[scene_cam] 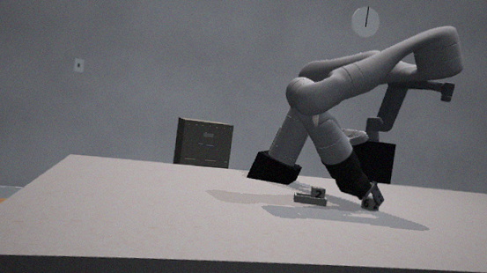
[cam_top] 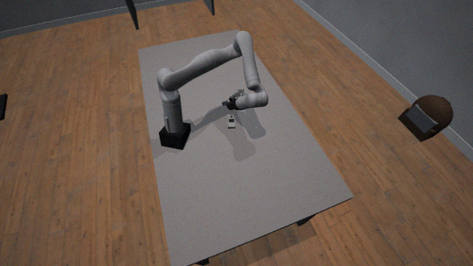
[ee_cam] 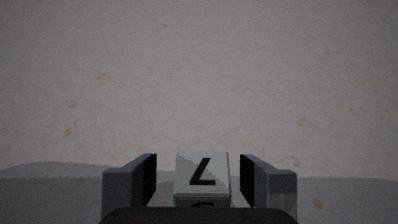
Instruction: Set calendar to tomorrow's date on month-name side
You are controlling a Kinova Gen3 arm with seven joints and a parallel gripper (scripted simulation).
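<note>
Now: the digit cube 1 cm to the left of my hand and 2 cm below it. The rest, counted from my hand: calendar tray: 5 cm behind, 14 cm to the right, 3 cm below.
</note>
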